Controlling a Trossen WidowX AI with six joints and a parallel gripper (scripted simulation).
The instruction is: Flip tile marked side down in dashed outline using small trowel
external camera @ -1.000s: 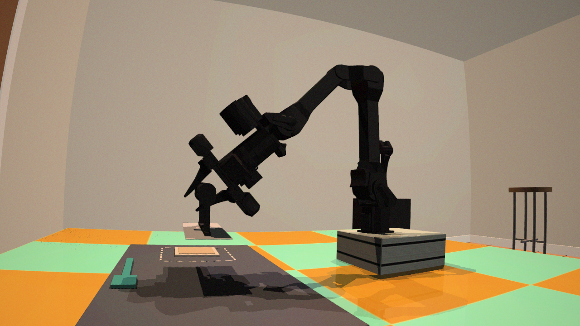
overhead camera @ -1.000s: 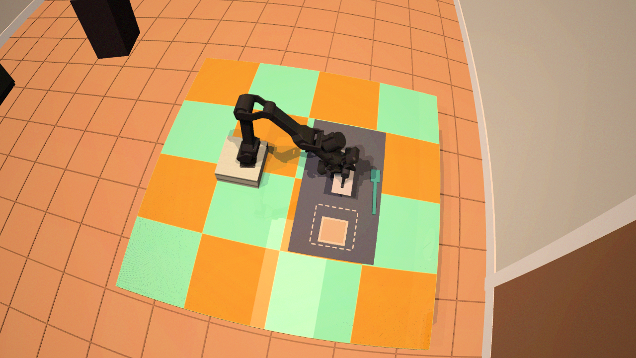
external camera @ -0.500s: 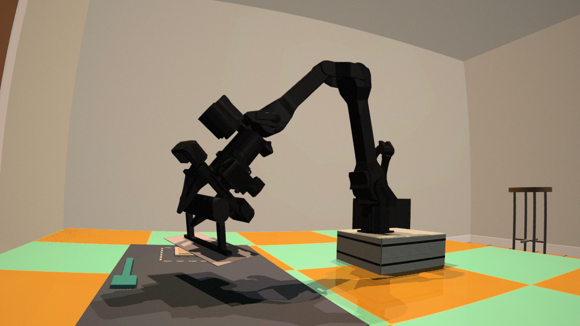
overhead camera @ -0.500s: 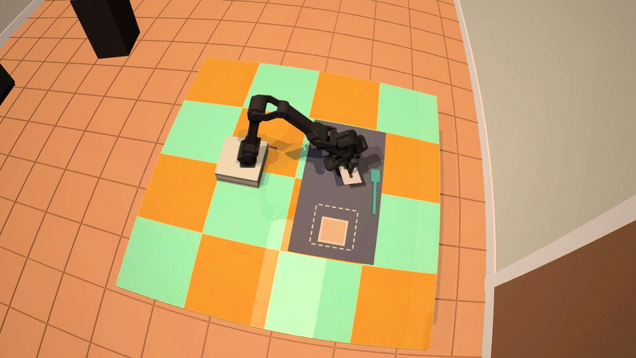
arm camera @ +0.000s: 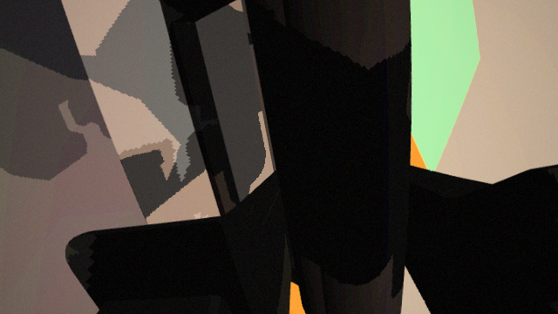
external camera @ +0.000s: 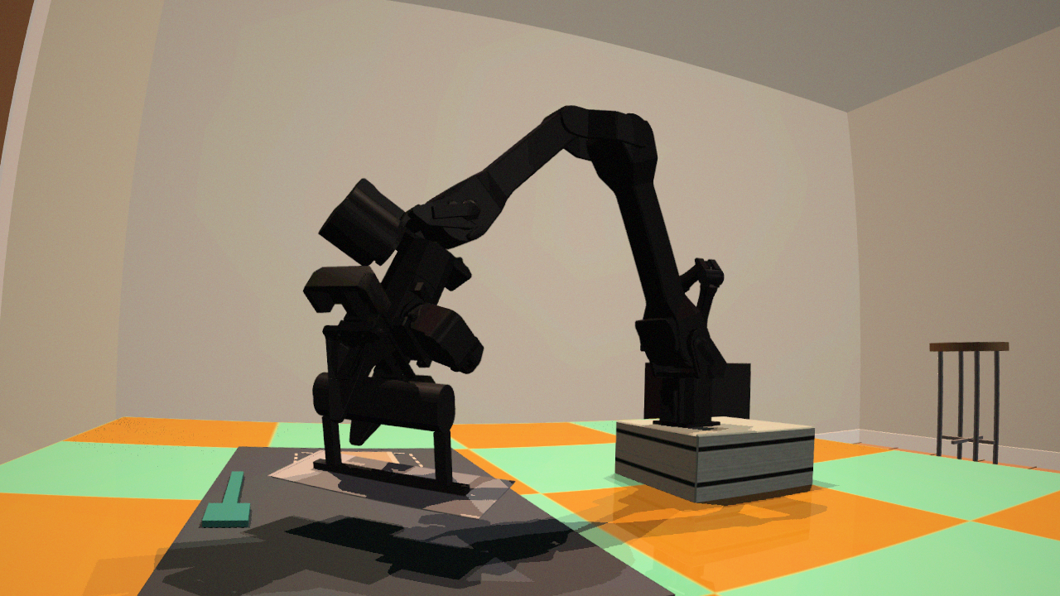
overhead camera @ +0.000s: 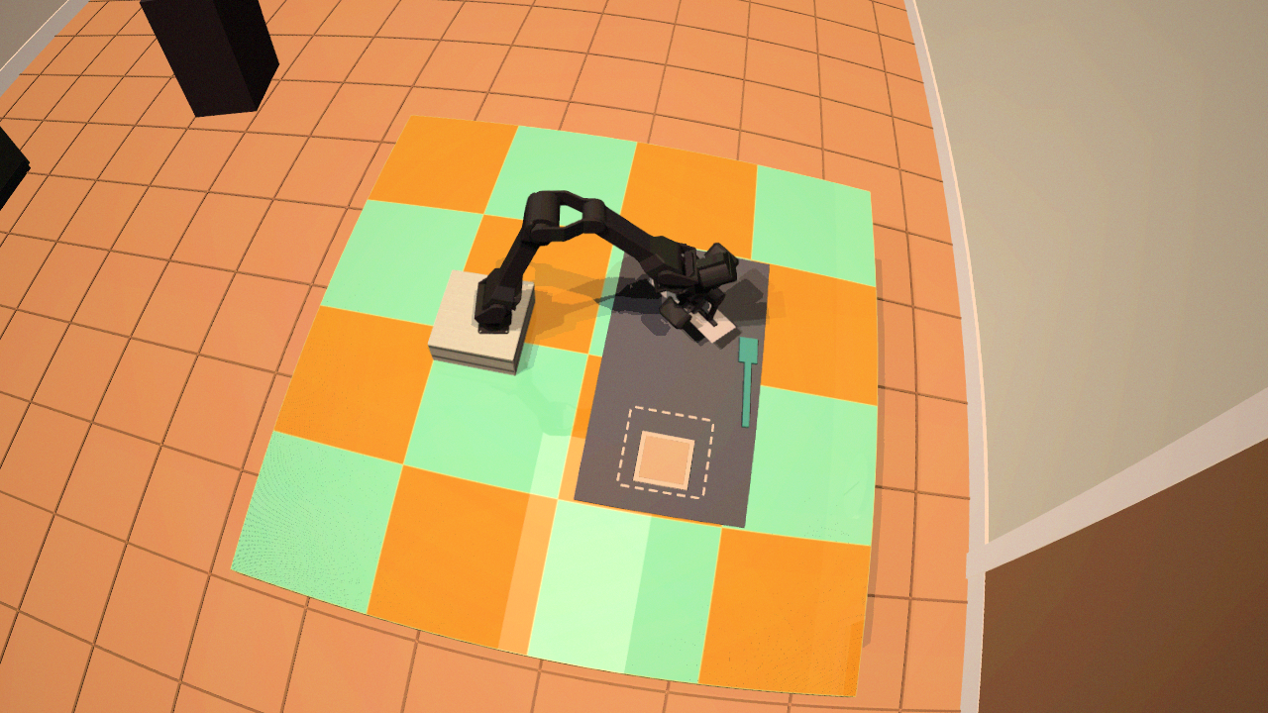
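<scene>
My gripper tip is 2 cm to the left of the small trowel, 2 cm past it and 1 cm above it. Round my gripper tip: pale tile 35 cm to the right, 10 cm behind, 9 cm below; grey mat 14 cm to the right, 11 cm below, 6 cm behind; green trowel-like tool 15 cm to the right, 9 cm below, 8 cm ahead.
</scene>
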